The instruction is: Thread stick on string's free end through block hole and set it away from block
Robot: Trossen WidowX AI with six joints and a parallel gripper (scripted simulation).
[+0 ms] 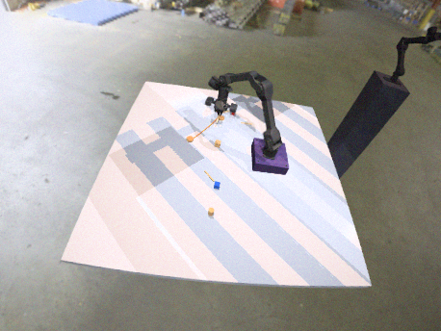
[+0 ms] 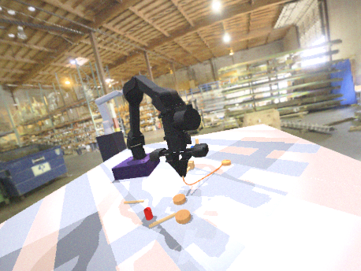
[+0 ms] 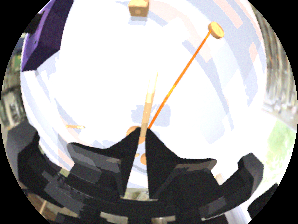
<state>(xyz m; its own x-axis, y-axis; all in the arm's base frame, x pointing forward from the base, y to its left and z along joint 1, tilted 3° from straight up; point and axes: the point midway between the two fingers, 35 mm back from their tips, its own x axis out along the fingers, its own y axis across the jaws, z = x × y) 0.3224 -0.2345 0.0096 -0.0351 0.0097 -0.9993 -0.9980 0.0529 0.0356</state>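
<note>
Now: gripper tip 20 cm to the right of the wooden block, 4 cm above it and 3 cm past it. Round my gripper tip: red peg (12 cm to the right, 8 cm behind, 4 cm below); blue cube (48 cm to the left, 9 cm behind, 4 cm below); round wooden button (21 cm to the left, 13 cm ahead, 5 cm below).
</note>
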